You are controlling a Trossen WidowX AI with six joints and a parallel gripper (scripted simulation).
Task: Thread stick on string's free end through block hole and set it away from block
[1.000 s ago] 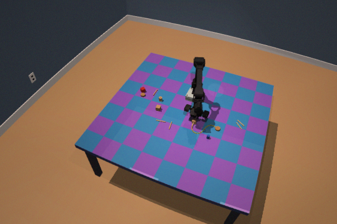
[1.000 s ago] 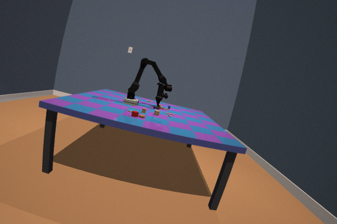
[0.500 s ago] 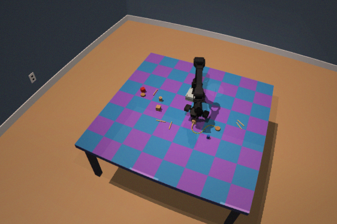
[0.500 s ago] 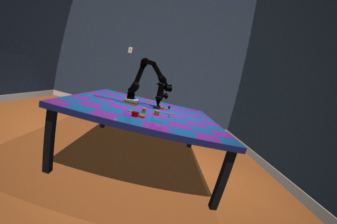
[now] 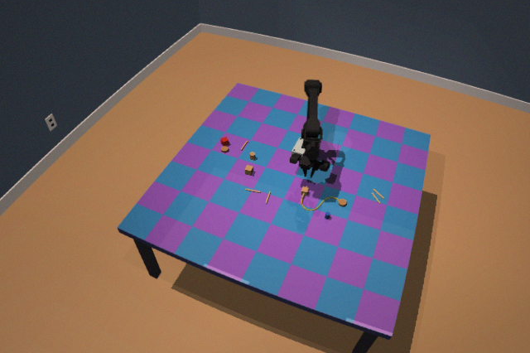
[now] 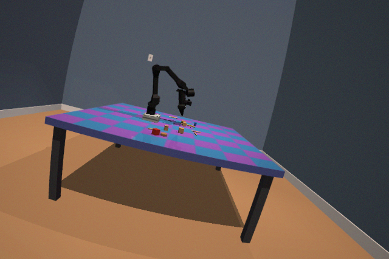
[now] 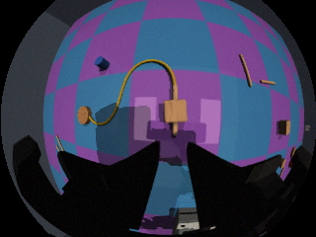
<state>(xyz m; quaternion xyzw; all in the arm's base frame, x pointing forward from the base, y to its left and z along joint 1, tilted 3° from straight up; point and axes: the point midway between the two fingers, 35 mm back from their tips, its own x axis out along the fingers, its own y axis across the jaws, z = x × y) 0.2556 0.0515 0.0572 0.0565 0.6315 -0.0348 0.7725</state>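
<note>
Now: gripper tip 50 mm short of the thin wooden stick, 10 mm to the left of it and 70 mm above it. Also, from my gripper tip: wooden cylinder 130 mm behind, 320 mm to the right, 70 mm below; then blue object 150 mm ahead, 130 mm to the left, 70 mm below; then round wooden button 50 mm ahead, 190 mm to the left, 80 mm below.
</note>
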